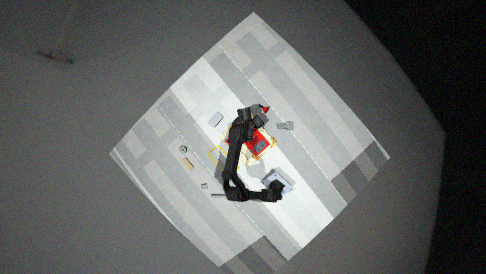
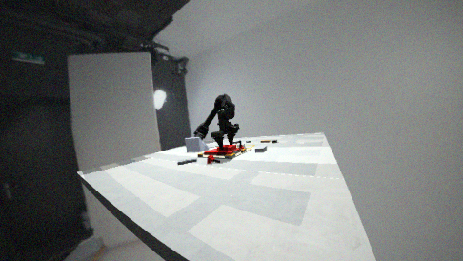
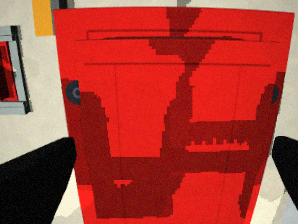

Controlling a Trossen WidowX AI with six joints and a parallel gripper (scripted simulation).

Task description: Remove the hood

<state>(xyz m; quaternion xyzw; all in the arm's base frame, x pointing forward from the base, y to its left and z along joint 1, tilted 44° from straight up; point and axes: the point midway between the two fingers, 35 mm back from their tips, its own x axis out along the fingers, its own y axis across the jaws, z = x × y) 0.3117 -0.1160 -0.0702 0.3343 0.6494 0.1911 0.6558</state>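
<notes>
The red hood is right at my gripper tip. From my gripper tip the other things lie so: round grey part 310 mm to the left, 230 mm ahead, 30 mm below; tan piece 360 mm to the left, 160 mm ahead, 30 mm below.
</notes>
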